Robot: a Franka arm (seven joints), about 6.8 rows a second.
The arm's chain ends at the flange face. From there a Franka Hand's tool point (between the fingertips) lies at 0.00 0.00 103.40 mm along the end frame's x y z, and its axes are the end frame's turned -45 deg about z.
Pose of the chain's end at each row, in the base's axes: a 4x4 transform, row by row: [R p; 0 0 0 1], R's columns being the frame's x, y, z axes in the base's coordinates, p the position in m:
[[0.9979, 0.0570, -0.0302, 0.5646], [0.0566, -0.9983, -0.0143, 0.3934], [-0.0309, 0.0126, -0.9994, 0.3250], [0, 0, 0, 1]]
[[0.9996, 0.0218, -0.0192, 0.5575], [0.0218, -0.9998, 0.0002, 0.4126], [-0.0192, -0.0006, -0.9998, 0.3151], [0, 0, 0, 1]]
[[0.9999, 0.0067, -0.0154, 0.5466], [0.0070, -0.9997, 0.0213, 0.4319], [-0.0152, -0.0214, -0.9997, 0.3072], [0, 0, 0, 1]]
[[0.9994, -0.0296, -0.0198, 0.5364], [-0.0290, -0.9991, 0.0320, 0.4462], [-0.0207, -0.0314, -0.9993, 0.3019], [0, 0, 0, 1]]
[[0.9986, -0.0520, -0.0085, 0.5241], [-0.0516, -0.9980, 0.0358, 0.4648], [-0.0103, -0.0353, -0.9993, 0.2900], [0, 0, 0, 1]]
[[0.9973, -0.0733, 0.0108, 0.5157], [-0.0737, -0.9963, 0.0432, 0.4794], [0.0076, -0.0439, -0.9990, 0.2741], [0, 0, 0, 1]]
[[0.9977, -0.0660, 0.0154, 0.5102], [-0.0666, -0.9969, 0.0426, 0.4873], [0.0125, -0.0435, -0.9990, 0.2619], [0, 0, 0, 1]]
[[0.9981, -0.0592, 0.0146, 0.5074], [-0.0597, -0.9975, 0.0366, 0.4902], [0.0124, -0.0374, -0.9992, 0.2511], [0, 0, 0, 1]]
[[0.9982, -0.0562, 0.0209, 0.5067], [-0.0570, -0.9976, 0.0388, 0.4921], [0.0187, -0.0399, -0.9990, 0.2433], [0, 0, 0, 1]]
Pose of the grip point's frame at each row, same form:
[[0.6653, 0.7459, -0.0302, 0.5615], [0.7459, -0.6659, -0.0143, 0.3919], [-0.0308, -0.0129, -0.9994, 0.2217], [0, 0, 0, 1]]
[[0.6914, 0.7222, -0.0192, 0.5555], [0.7224, -0.6916, 0.0002, 0.4126], [-0.0132, -0.0140, -0.9998, 0.2117], [0, 0, 0, 1]]
[[0.7023, 0.7118, -0.0154, 0.5450], [0.7118, -0.7019, 0.0213, 0.4341], [0.0044, -0.0259, -0.9997, 0.2038], [0, 0, 0, 1]]
[[0.7276, 0.6858, -0.0198, 0.5344], [0.6860, -0.7270, 0.0320, 0.4495], [0.0076, -0.0368, -0.9993, 0.1986], [0, 0, 0, 1]]
[[0.7429, 0.6693, -0.0085, 0.5232], [0.6692, -0.7422, 0.0358, 0.4685], [0.0177, -0.0322, -0.9993, 0.1867], [0, 0, 0, 1]]
[[0.7570, 0.6534, 0.0108, 0.5168], [0.6524, -0.7566, 0.0432, 0.4839], [0.0364, -0.0257, -0.9990, 0.1708], [0, 0, 0, 1]]
[[0.7521, 0.6588, 0.0154, 0.5118], [0.6578, -0.7520, 0.0426, 0.4917], [0.0396, -0.0219, -0.9990, 0.1586], [0, 0, 0, 1]]
[[0.7476, 0.6639, 0.0146, 0.5089], [0.6631, -0.7476, 0.0366, 0.4940], [0.0352, -0.0177, -0.9992, 0.1478], [0, 0, 0, 1]]
[[0.7456, 0.6661, 0.0209, 0.5089], [0.6651, -0.7457, 0.0388, 0.4961], [0.0414, -0.0150, -0.9990, 0.1400], [0, 0, 0, 1]]

